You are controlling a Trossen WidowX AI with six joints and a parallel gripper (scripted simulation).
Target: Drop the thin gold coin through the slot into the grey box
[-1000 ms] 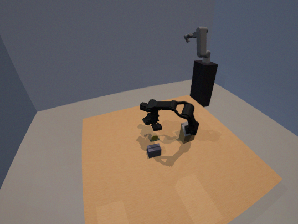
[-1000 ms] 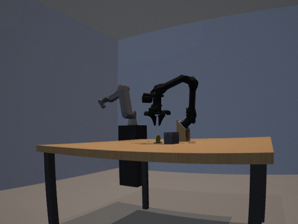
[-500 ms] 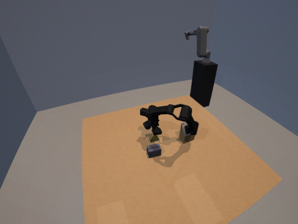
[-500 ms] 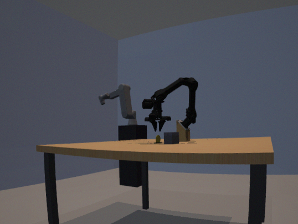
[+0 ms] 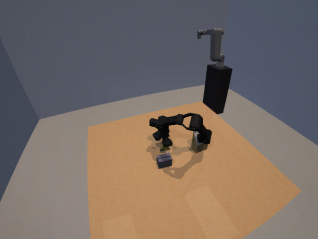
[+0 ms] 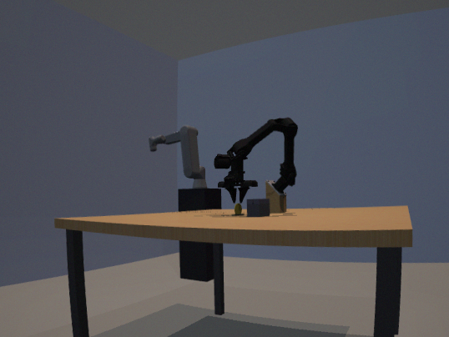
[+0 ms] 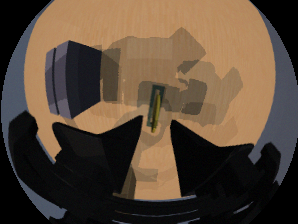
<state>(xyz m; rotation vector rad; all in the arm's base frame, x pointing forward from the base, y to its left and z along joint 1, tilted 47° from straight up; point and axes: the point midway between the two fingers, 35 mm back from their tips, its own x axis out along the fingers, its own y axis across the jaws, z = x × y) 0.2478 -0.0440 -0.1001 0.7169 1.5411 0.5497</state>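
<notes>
Right now the gold coin is 3 cm below my gripper tip.
</notes>
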